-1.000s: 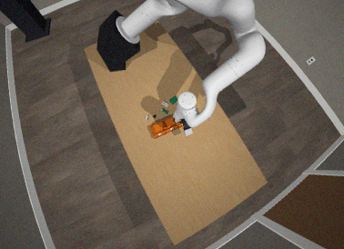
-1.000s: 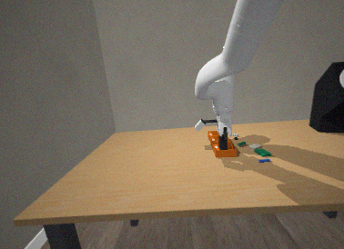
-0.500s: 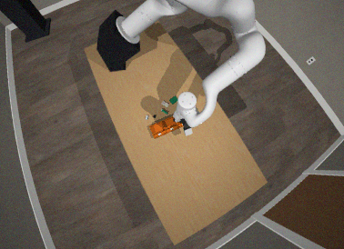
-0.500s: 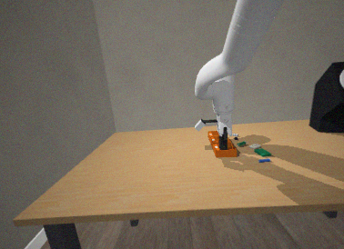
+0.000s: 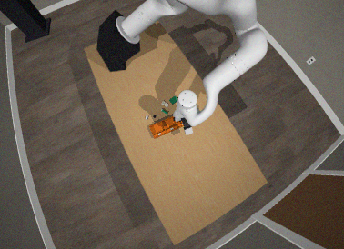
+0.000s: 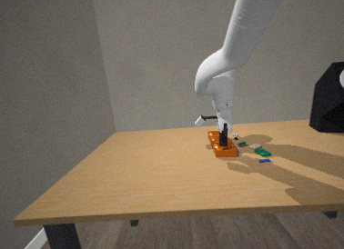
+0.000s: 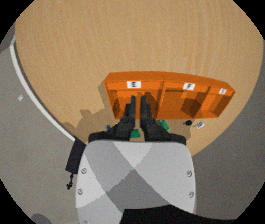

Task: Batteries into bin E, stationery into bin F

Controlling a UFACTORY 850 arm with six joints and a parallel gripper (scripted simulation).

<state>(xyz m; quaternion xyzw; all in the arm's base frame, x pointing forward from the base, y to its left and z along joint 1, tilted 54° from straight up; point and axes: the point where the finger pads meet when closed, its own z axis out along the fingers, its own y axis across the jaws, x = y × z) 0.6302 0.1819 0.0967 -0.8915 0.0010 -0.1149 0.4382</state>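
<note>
Right now my hand is 16 cm past the green block and 5 cm above it. Round my hand: green battery: 9 cm behind, 8 cm to the right, 5 cm below; then orange bin tray: 8 cm to the right, 4 cm below, 1 cm ahead; then white piece: 14 cm behind, 7 cm to the right, 5 cm below.
</note>
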